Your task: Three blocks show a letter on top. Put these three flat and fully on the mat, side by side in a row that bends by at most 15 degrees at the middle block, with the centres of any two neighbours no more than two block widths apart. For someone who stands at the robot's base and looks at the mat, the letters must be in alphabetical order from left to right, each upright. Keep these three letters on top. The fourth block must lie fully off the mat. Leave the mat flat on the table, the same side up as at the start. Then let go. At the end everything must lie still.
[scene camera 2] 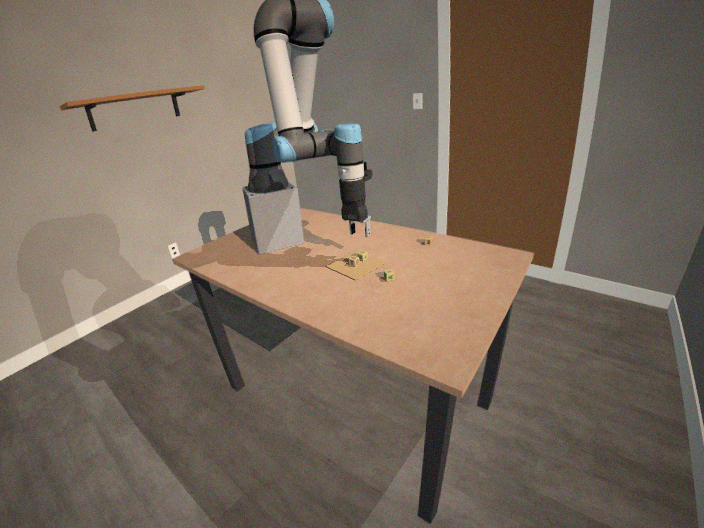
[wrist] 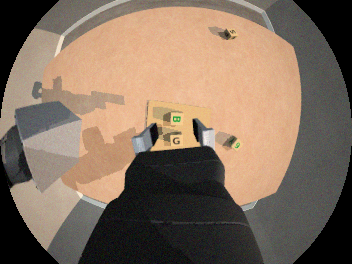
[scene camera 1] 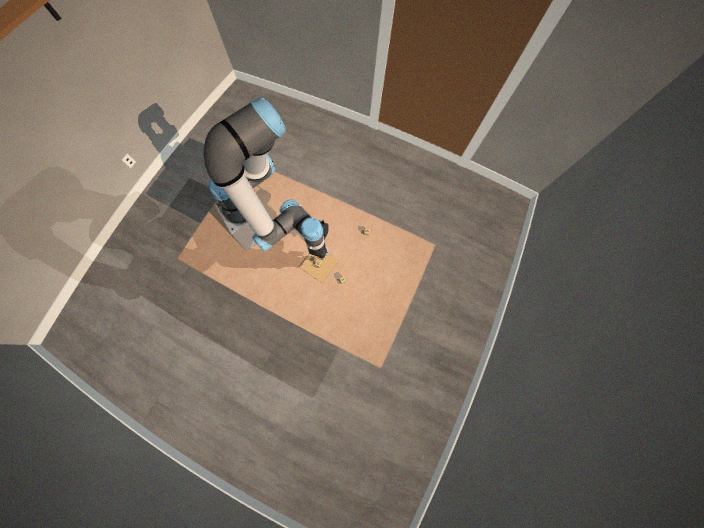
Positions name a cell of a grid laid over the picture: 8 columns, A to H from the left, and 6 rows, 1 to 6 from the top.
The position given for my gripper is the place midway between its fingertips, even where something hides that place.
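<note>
My gripper (scene camera 2: E3), visible too at (wrist: D3). Tan mat (wrist: D3).
</note>
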